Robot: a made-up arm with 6 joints. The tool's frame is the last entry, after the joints. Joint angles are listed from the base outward. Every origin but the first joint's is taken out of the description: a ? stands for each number. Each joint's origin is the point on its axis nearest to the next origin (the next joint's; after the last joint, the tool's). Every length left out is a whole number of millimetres.
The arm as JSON. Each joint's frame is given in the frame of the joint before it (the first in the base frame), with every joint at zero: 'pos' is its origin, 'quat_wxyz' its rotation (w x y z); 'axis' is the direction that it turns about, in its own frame. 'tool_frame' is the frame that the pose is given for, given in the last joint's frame.
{
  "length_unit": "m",
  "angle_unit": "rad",
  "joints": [
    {
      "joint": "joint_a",
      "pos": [
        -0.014,
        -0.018,
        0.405
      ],
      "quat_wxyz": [
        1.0,
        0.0,
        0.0,
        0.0
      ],
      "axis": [
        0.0,
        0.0,
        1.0
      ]
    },
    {
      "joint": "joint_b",
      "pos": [
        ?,
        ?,
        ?
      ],
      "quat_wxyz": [
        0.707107,
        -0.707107,
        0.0,
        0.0
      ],
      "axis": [
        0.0,
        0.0,
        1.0
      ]
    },
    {
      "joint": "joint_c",
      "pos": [
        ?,
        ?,
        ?
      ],
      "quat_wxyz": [
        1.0,
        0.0,
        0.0,
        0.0
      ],
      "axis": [
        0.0,
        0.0,
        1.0
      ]
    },
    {
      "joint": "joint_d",
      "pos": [
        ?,
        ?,
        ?
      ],
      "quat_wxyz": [
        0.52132,
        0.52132,
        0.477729,
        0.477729
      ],
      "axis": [
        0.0,
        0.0,
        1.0
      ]
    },
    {
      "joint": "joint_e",
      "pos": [
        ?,
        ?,
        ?
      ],
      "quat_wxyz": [
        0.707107,
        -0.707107,
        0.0,
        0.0
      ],
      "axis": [
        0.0,
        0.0,
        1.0
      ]
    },
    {
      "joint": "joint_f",
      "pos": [
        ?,
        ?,
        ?
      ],
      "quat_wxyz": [
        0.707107,
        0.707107,
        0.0,
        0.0
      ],
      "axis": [
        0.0,
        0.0,
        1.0
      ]
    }
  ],
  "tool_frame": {
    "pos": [
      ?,
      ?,
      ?
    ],
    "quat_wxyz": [
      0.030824,
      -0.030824,
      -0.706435,
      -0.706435
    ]
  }
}
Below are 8 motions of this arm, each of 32 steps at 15 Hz.
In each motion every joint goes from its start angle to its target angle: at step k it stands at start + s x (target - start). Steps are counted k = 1, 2, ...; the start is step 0. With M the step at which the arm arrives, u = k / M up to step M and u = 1 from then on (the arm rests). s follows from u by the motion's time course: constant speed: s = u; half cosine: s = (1 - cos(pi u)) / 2; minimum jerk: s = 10 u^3 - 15 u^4 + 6 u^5.
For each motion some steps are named. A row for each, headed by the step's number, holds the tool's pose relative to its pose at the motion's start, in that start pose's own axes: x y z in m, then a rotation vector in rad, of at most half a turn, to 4 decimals.
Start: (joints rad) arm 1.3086 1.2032 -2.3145 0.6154 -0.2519 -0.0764
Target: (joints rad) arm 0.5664 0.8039 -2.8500 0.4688 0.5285 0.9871
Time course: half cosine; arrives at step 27
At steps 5, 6, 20, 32:
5: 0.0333 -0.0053 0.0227 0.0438 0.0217 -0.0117
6: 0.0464 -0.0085 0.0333 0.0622 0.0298 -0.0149
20: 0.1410 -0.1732 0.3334 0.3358 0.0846 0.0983
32: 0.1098 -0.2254 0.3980 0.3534 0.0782 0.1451

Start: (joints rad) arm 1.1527 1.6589 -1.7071 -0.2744 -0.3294 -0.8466
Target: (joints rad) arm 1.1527 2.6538 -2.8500 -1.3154 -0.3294 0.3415
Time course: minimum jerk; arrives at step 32
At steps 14, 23, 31, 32:
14: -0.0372 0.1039 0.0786 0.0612 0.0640 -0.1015
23: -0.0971 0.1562 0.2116 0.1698 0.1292 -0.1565
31: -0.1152 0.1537 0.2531 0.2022 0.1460 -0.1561
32: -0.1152 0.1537 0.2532 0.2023 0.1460 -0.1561

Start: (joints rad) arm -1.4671 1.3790 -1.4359 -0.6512 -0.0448 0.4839
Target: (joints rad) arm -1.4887 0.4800 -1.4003 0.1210 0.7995 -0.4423
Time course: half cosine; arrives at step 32
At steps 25, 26, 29, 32:
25: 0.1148 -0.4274 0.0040 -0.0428 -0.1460 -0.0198
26: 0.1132 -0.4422 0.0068 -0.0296 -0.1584 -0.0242
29: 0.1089 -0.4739 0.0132 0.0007 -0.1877 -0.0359
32: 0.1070 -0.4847 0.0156 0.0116 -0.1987 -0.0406

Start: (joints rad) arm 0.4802 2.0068 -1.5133 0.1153 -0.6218 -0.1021
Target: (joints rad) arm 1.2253 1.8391 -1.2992 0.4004 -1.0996 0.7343
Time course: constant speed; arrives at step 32
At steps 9, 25, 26, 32:
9: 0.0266 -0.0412 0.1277 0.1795 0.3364 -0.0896
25: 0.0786 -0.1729 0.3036 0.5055 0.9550 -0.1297
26: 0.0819 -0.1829 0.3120 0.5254 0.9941 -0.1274
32: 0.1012 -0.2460 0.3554 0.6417 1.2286 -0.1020

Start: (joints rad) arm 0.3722 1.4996 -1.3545 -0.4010 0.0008 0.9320
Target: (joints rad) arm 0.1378 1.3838 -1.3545 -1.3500 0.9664 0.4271
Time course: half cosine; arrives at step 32
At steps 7, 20, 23, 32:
7: 0.0075 -0.0092 -0.0195 -0.1216 -0.1518 0.0398
20: 0.0729 -0.0924 -0.1067 -0.8495 -0.8280 0.2396
23: 0.0906 -0.1179 -0.1178 -1.0318 -0.9432 0.2859
32: 0.1159 -0.1577 -0.1264 -1.3110 -1.0815 0.3558

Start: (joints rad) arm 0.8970 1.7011 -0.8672 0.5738 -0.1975 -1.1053
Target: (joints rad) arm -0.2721 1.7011 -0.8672 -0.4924 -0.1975 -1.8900
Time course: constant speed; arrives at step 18
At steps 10, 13, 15, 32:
10: -0.1945 -0.0254 -0.2416 -0.2882 -0.6327 0.3803
13: -0.2621 -0.0653 -0.2929 -0.2914 -0.8155 0.5397
15: -0.3071 -0.0988 -0.3196 -0.2677 -0.9325 0.6497
32: -0.3724 -0.1575 -0.3473 -0.1917 -1.0982 0.8124

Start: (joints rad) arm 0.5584 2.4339 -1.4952 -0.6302 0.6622 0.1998
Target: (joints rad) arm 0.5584 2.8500 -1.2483 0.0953 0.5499 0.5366
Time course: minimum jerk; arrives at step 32
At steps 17, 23, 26, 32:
17: -0.0834 0.1262 0.1237 0.3013 0.3919 0.3719
23: -0.1407 0.1730 0.1844 0.3733 0.6389 0.6059
26: -0.1589 0.1843 0.2013 0.3808 0.7163 0.6780
32: -0.1688 0.1900 0.2102 0.3821 0.7585 0.7170

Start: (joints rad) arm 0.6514 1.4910 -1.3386 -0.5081 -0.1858 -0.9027
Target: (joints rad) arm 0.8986 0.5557 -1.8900 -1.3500 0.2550 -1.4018
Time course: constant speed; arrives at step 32
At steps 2, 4, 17, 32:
2: 0.0113 -0.0216 -0.0441 -0.0703 -0.0833 -0.0172
4: 0.0215 -0.0473 -0.0872 -0.1434 -0.1646 -0.0262
17: 0.0450 -0.3064 -0.3185 -0.6539 -0.6062 0.1193
32: -0.0531 -0.7297 -0.3907 -1.1512 -0.7878 0.7059

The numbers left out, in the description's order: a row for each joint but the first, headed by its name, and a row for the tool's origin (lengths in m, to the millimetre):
joint_b: -0.019 0.029 0.0
joint_c: -0.398 -0.074 0.0
joint_d: 0.343 -0.073 0.0
joint_e: 0.01 -0.016 0.0
joint_f: 0.027 -0.097 0.0
tool: 0.012 0.014 0.0

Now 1 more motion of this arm.
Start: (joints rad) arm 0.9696 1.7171 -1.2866 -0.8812 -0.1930 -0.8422
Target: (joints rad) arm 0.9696 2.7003 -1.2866 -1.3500 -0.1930 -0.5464
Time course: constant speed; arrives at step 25
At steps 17, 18, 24, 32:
17: 0.0468 0.1289 0.3820 0.6883 -0.0576 -0.1731
18: 0.0504 0.1283 0.4062 0.7286 -0.0599 -0.1852
24: 0.0730 0.1049 0.5493 0.9689 -0.0702 -0.2626
32: 0.0770 0.0977 0.5724 1.0088 -0.0713 -0.2762

